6 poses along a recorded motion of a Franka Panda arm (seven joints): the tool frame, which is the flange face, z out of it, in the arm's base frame.
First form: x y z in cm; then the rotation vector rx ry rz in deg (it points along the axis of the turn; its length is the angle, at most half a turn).
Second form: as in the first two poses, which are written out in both.
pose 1, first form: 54.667, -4.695, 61.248, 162.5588, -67.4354, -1.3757
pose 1, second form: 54.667, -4.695, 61.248, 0.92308, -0.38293, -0.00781, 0.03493
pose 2, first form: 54.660, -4.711, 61.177, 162.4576, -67.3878, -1.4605
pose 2, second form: 54.660, -4.711, 61.177, 0.92306, -0.38289, -0.00830, 0.03590
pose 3, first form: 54.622, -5.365, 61.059, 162.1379, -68.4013, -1.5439
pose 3, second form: 54.622, -5.365, 61.059, 0.92076, -0.38844, -0.00877, 0.03505
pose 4, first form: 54.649, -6.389, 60.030, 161.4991, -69.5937, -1.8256
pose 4, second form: 54.649, -6.389, 60.030, 0.91771, -0.39546, -0.01037, 0.03607
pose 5, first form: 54.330, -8.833, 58.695, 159.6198, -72.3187, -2.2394
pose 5, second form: 54.330, -8.833, 58.695, 0.91002, -0.41230, -0.01277, 0.04142
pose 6, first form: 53.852, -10.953, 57.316, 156.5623, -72.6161, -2.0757
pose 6, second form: 53.852, -10.953, 57.316, 0.90521, -0.41985, -0.01200, 0.06457
